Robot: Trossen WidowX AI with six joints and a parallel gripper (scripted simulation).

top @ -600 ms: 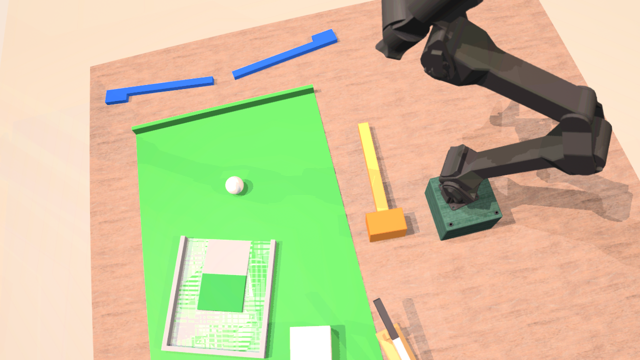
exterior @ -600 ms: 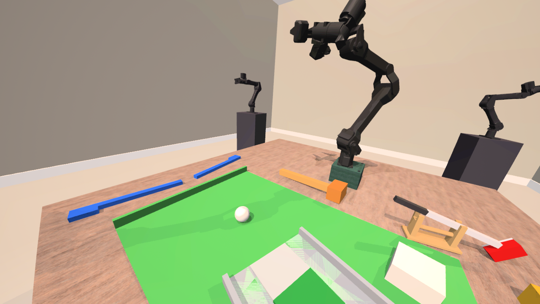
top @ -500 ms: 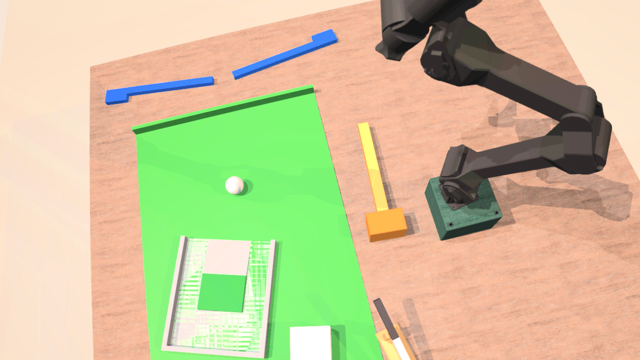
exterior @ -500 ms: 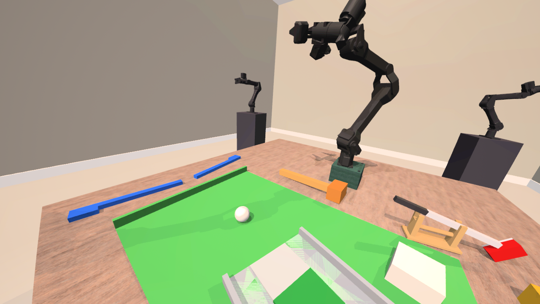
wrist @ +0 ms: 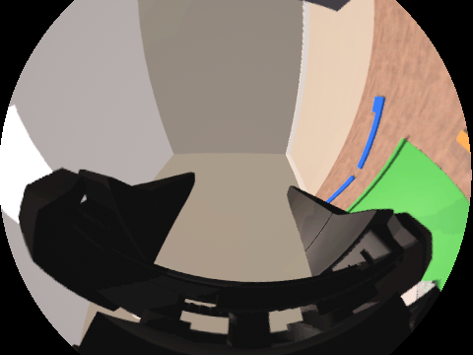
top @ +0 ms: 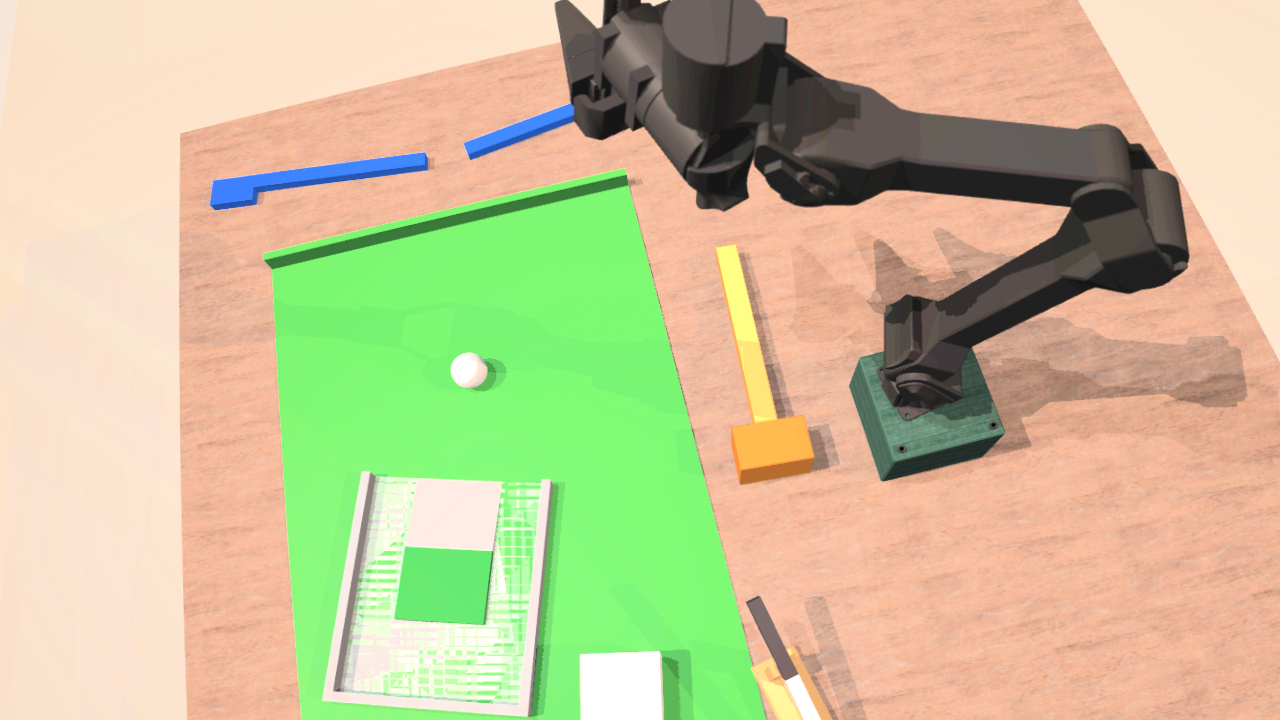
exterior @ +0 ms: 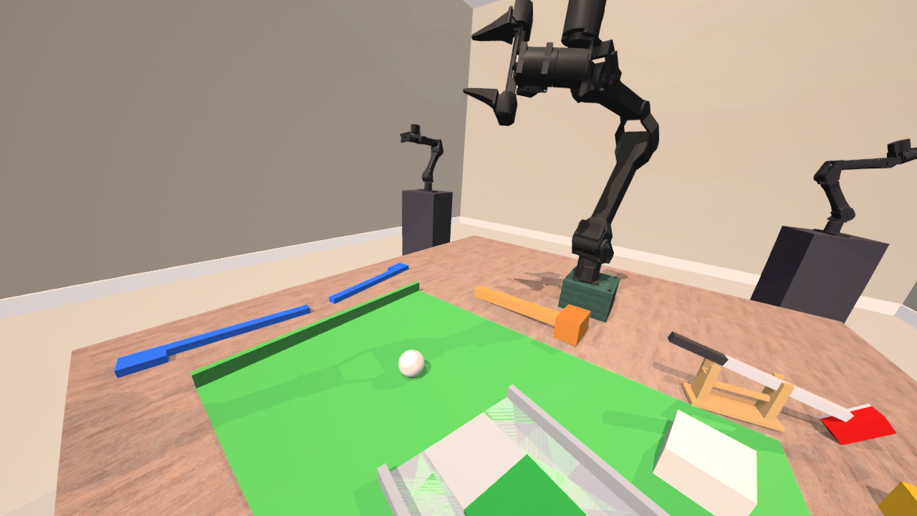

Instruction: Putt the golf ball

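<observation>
My gripper tip is 2 cm short of the wooden stand, 52 cm to the right of it and 49 cm above it. The rest, counted from my gripper tip: white golf ball: 21 cm ahead, 3 cm to the left, 50 cm below; white block: 18 cm ahead, 44 cm to the left, 50 cm below; red putter: 2 cm ahead, 56 cm to the left, 46 cm below.
</observation>
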